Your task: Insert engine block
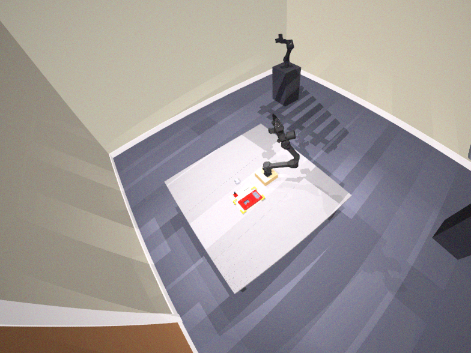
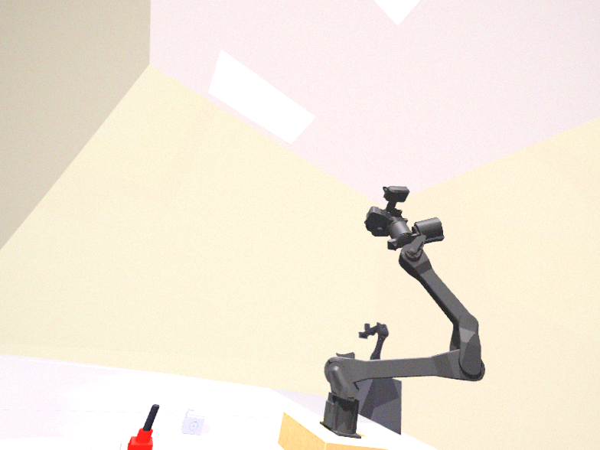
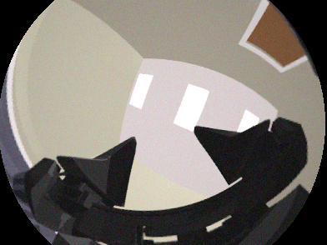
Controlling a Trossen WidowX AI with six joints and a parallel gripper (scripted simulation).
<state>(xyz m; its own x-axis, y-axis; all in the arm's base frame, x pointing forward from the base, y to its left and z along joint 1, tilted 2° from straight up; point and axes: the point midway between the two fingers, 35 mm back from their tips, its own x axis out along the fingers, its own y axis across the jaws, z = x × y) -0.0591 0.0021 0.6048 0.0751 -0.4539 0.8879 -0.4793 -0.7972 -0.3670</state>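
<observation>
Now: the grey engine block 67 cm below my gripper tip, 35 cm ahead of it and 12 cm to the right of it.
</observation>
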